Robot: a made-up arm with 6 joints. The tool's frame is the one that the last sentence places.
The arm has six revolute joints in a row. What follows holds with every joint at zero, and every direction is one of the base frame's.
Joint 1 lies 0.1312 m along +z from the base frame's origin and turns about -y.
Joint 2 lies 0.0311 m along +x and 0.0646 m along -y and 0.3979 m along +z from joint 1 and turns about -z.
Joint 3 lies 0.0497 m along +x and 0.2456 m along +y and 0.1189 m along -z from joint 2 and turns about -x.
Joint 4 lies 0.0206 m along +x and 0.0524 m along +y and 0.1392 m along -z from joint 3 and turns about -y.
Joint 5 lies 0.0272 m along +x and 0.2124 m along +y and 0.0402 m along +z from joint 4 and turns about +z.
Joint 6 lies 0.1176 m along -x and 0.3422 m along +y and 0.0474 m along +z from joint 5 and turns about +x.
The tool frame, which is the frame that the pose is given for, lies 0.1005 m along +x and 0.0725 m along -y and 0.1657 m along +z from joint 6; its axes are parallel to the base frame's.
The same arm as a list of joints. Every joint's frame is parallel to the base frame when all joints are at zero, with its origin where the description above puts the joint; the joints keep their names.
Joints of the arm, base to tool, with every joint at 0 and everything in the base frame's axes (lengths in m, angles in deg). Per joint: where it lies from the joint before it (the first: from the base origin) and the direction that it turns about. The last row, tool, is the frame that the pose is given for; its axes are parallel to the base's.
joint 1: axis -y xyz 0 0 0.1312
joint 2: axis -z xyz 0.0311 -0.0646 0.3979
joint 3: axis -x xyz 0.0497 0.2456 -0.1189
joint 4: axis -y xyz 0.0206 0.0524 -0.1392
joint 5: axis +z xyz 0.0272 0.2124 0.0402
joint 6: axis +x xyz -0.1176 0.3422 0.0474
tool: xyz 0.1005 -0.0725 0.1657

